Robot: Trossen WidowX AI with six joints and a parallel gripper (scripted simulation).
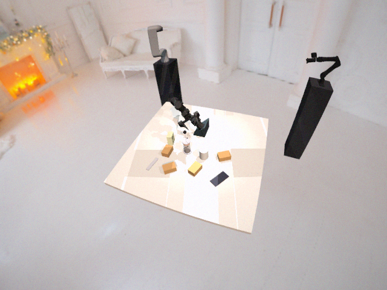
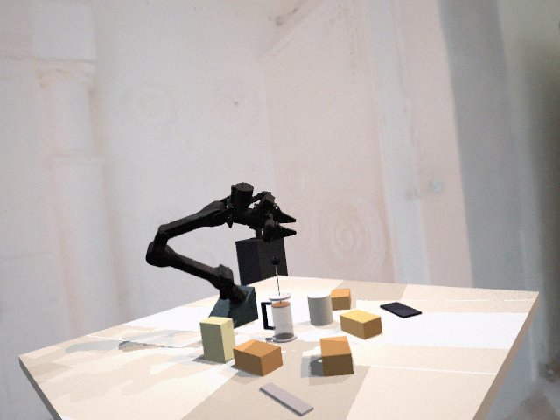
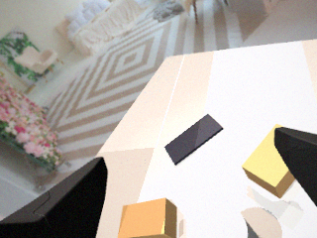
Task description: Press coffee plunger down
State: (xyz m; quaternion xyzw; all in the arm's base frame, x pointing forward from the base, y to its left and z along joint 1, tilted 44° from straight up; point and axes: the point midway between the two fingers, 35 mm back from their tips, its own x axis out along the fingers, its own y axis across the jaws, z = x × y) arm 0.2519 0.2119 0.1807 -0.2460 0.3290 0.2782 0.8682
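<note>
Right now my gripper tip is 30 mm past the glass coffee press, 100 mm to the left of it and 220 mm above it. From my gripper tip the other things lie so: dark flat card 180 mm ahead, 280 mm to the left, 330 mm below.
</note>
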